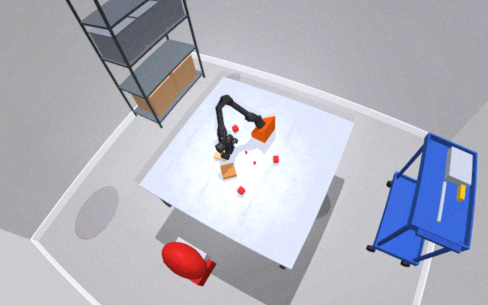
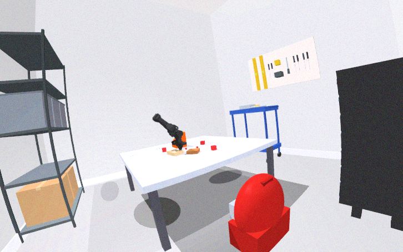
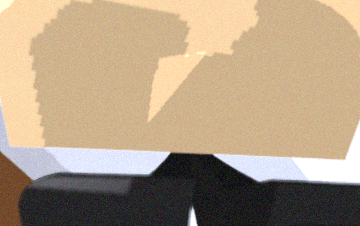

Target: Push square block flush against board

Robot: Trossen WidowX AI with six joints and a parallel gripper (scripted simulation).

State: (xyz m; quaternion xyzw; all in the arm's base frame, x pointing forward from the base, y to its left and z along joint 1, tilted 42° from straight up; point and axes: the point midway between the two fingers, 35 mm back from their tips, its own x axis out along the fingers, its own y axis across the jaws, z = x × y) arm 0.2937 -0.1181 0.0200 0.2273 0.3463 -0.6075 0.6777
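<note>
My gripper tip is now 60 mm to the left of the tan board, 10 mm below it and 10 mm short of it. From my gripper tip the other things lie so: square block: 130 mm ahead, 80 mm to the left, 10 mm above.
</note>
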